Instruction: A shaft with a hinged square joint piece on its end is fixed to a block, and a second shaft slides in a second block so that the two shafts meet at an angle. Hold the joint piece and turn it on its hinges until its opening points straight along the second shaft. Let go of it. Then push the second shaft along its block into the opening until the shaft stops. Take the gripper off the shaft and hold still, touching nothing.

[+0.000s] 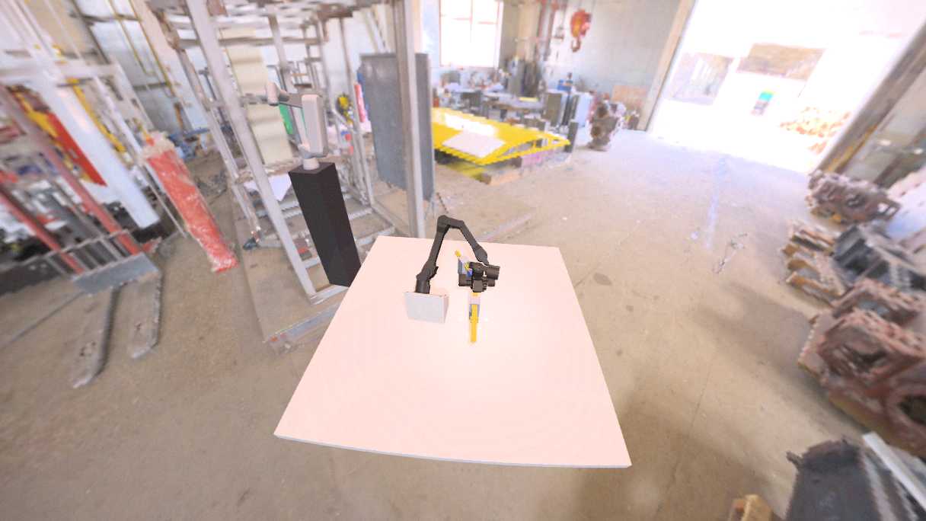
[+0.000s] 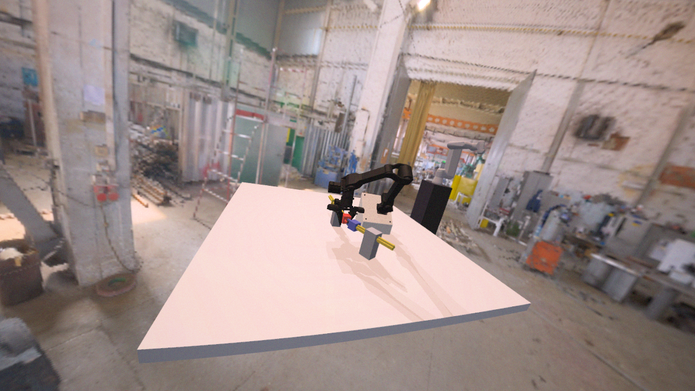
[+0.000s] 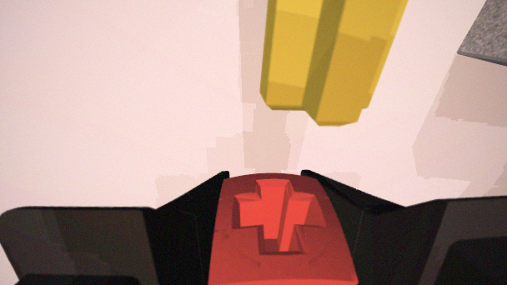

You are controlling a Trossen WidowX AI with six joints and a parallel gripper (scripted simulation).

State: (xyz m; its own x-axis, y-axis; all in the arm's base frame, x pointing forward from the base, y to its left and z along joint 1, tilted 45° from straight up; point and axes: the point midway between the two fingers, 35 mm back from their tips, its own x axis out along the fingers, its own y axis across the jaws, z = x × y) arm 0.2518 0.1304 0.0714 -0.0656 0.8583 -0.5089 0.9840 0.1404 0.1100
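My gripper tip is now 1 cm to the right of the red square joint piece and 4 cm below it.
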